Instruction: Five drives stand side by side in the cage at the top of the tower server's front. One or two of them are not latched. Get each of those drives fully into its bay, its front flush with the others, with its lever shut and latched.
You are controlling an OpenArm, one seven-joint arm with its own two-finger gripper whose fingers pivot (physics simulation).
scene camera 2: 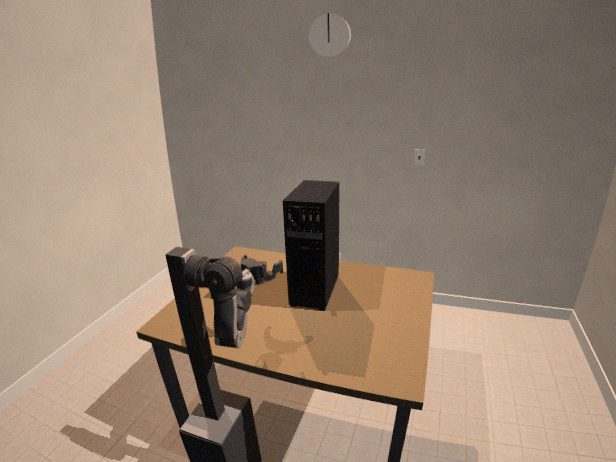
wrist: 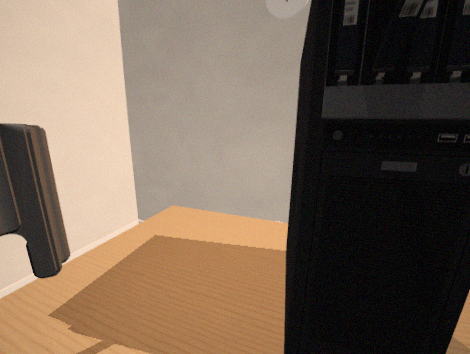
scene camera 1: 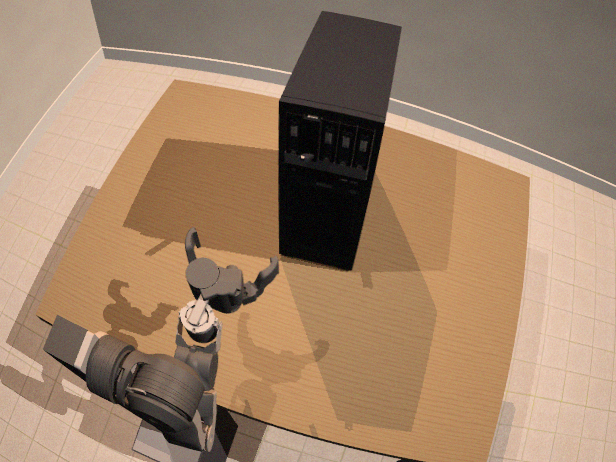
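Observation:
The black tower server [scene camera 1: 320,215] [scene camera 2: 306,280] [wrist: 380,250] stands upright on the table. In scene camera 1, the leftmost drive [scene camera 1: 294,131] and the three right drives [scene camera 1: 328,137] [scene camera 1: 345,141] [scene camera 1: 363,145] show grey labels and look level with each other. At the second bay from the left, a lever [scene camera 1: 303,157] stands out from the front; how far that drive sits out is too dark to tell. The wrist view cuts off the cage's top. My gripper [scene camera 1: 234,246] [scene camera 2: 263,262] is wide open and empty, in front and left of the server, lower than the drives. One finger shows at the wrist view's left edge.
The wooden table [scene camera 1: 450,350] [scene camera 2: 400,325] [wrist: 225,220] carries the server near its back. The arm's post [scene camera 2: 192,320] stands at the table's front left. A wall [scene camera 1: 500,65] [scene camera 2: 240,125] [wrist: 210,100] rises behind the table.

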